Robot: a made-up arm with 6 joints. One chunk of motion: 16 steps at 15 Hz.
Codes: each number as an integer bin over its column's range. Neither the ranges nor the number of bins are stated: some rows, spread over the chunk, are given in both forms.
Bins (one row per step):
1: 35 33 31 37 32 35
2: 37 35 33 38 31 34
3: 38 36 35 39 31 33
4: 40 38 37 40 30 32
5: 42 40 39 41 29 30
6: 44 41 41 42 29 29
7: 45 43 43 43 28 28
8: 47 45 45 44 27 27
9: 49 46 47 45 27 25
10: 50 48 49 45 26 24
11: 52 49 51 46 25 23
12: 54 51 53 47 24 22
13: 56 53 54 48 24 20
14: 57 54 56 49 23 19
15: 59 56 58 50 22 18
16: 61 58 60 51 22 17
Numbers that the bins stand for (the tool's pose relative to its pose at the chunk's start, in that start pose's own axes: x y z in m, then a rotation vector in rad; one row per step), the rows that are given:
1: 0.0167 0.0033 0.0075 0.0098 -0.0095 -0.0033
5: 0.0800 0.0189 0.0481 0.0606 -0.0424 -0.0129
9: 0.1433 0.0322 0.0887 0.1114 -0.0643 -0.0224
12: 0.1886 0.0433 0.1192 0.1368 -0.0971 -0.0281
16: 0.2519 0.0589 0.1548 0.1876 -0.1190 -0.0376
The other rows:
2: 0.0348 0.0078 0.0176 0.0225 -0.0205 -0.0052
3: 0.0438 0.0100 0.0278 0.0352 -0.0205 -0.0071
4: 0.0619 0.0144 0.0379 0.0479 -0.0314 -0.0090
6: 0.0981 0.0211 0.0583 0.0733 -0.0424 -0.0148
7: 0.1071 0.0256 0.0684 0.0860 -0.0533 -0.0167
8: 0.1252 0.0300 0.0786 0.0987 -0.0643 -0.0186
10: 0.1524 0.0367 0.0989 0.1114 -0.0752 -0.0243
11: 0.1705 0.0389 0.1090 0.1241 -0.0862 -0.0262
13: 0.2067 0.0478 0.1243 0.1495 -0.0971 -0.0319
14: 0.2157 0.0500 0.1344 0.1622 -0.1081 -0.0338
15: 0.2338 0.0544 0.1446 0.1749 -0.1190 -0.0357

